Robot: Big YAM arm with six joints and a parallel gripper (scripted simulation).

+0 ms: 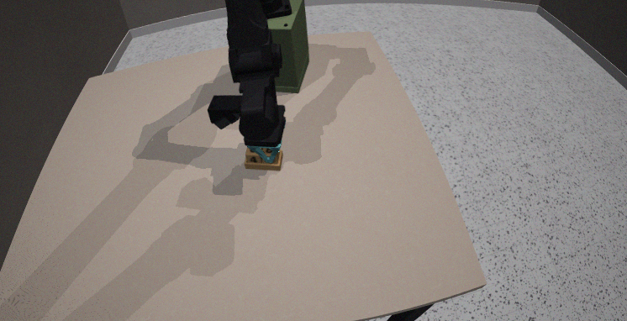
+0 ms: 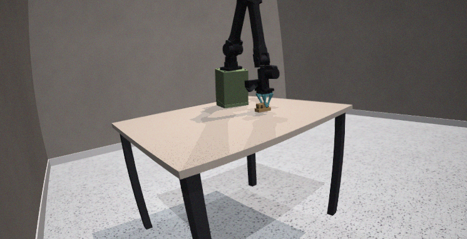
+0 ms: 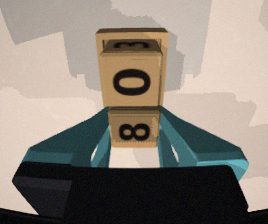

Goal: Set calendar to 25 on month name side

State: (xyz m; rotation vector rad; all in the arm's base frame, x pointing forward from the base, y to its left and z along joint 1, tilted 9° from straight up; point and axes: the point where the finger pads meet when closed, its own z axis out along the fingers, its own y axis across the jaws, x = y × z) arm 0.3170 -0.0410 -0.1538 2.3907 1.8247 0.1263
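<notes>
The wooden tray is 2 cm to the right of my hand and 2 cm below it.
</notes>
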